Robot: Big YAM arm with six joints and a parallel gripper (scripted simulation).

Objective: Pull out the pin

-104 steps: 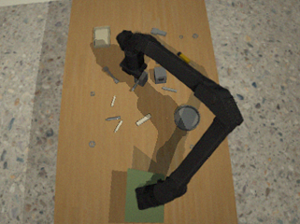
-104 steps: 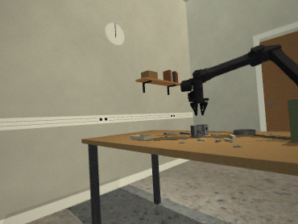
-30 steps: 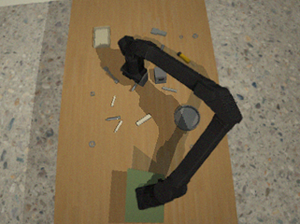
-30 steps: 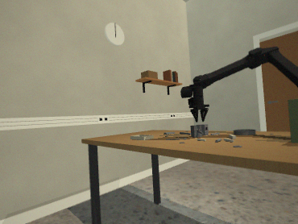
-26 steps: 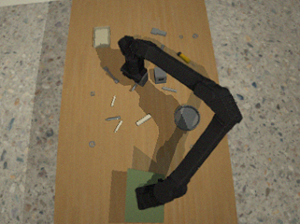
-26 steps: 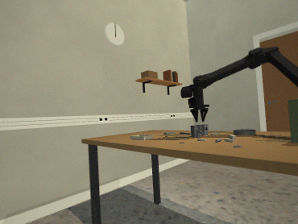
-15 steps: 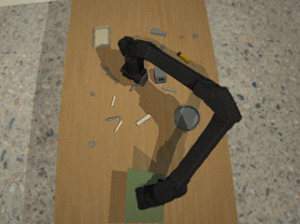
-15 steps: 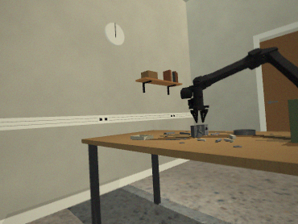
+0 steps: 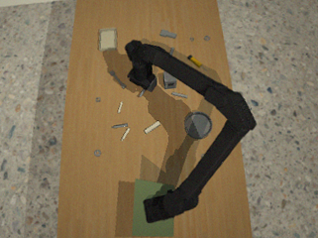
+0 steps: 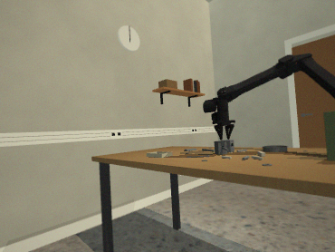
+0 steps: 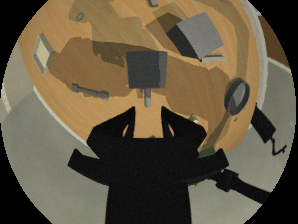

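Now: the slim grey pin 1 cm ahead of my hand, 1 cm to the right of it and 5 cm below it. The rest, counted from my hand: shallow tray (34 cm ahead, 13 cm to the left, 8 cm below); then round dish (20 cm behind, 21 cm to the right, 8 cm below); then white stick (17 cm behind, 1 cm to the right, 8 cm below).
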